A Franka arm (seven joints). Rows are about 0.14 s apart.
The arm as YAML. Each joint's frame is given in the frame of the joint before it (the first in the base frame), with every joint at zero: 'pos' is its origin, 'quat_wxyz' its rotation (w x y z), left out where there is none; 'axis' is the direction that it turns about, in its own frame. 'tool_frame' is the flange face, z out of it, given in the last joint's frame.
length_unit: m
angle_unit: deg
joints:
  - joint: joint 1
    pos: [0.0, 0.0, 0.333]
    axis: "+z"
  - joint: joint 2
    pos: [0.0, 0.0, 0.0]
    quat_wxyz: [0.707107, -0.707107, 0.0, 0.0]
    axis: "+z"
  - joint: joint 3
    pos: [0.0, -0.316, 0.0]
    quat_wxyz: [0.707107, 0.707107, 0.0, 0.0]
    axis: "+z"
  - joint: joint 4
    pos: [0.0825, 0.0, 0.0]
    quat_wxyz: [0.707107, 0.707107, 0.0, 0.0]
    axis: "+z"
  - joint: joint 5
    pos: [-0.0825, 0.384, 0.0]
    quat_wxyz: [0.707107, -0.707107, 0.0, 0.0]
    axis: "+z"
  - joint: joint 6
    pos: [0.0, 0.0, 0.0]
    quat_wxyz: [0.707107, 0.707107, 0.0, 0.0]
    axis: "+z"
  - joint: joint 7
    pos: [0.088, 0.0, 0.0]
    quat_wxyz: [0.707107, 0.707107, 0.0, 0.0]
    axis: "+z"
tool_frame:
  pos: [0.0, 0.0, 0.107]
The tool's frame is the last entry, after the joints.
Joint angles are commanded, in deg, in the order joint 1, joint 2, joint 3, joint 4, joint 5, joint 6, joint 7. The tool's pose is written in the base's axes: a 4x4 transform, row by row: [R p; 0 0 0 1], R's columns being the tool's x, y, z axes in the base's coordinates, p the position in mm. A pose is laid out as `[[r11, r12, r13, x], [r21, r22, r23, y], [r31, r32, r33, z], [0, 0, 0, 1]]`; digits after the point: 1 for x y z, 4 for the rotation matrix.
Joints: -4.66, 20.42, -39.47, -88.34, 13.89, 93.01, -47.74
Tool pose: [[0.9918, 0.0267, -0.1251, 500.0], [0.0448, -0.9885, 0.1445, -379.1], [-0.1198, -0.1489, -0.9816, 470.1], [0, 0, 0, 1]]
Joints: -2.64, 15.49, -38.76, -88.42, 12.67, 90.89, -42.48
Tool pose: [[0.9960, -0.0062, -0.0894, 498.8], [0.0072, -0.9889, 0.1487, -353.7], [-0.0893, -0.1488, -0.9848, 510.5], [0, 0, 0, 1]]
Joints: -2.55, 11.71, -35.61, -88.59, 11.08, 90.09, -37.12
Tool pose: [[0.9974, -0.0349, -0.0627, 501.4], [-0.0256, -0.9892, 0.1442, -329.1], [-0.0671, -0.1422, -0.9876, 537.9], [0, 0, 0, 1]]
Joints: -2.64, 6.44, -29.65, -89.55, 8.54, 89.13, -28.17
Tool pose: [[0.9961, -0.0801, -0.0382, 506.1], [-0.0743, -0.9881, 0.1346, -283.2], [-0.0485, -0.1312, -0.9902, 571.4], [0, 0, 0, 1]]
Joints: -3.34, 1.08, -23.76, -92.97, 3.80, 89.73, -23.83
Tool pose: [[0.9974, -0.0610, -0.0388, 499.6], [-0.0575, -0.9947, 0.0858, -245.4], [-0.0438, -0.0833, -0.9956, 590.3], [0, 0, 0, 1]]
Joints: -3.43, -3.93, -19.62, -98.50, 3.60, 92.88, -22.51
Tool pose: [[0.9999, -0.0124, 0.0028, 493.4], [-0.0126, -0.9957, 0.0919, -209.1], [0.0017, -0.0919, -0.9958, 594.2], [0, 0, 0, 1]]
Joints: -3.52, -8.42, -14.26, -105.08, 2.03, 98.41, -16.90
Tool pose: [[0.9988, -0.0166, 0.0464, 492.5], [-0.0193, -0.9980, 0.0598, -162.8], [0.0454, -0.0606, -0.9971, 588.5], [0, 0, 0, 1]]
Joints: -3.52, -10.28, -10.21, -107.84, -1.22, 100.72, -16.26
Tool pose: [[0.9973, 0.0494, 0.0534, 494.2], [0.0496, -0.9988, -0.0019, -129.5], [0.0533, 0.0046, -0.9986, 586.3], [0, 0, 0, 1]]
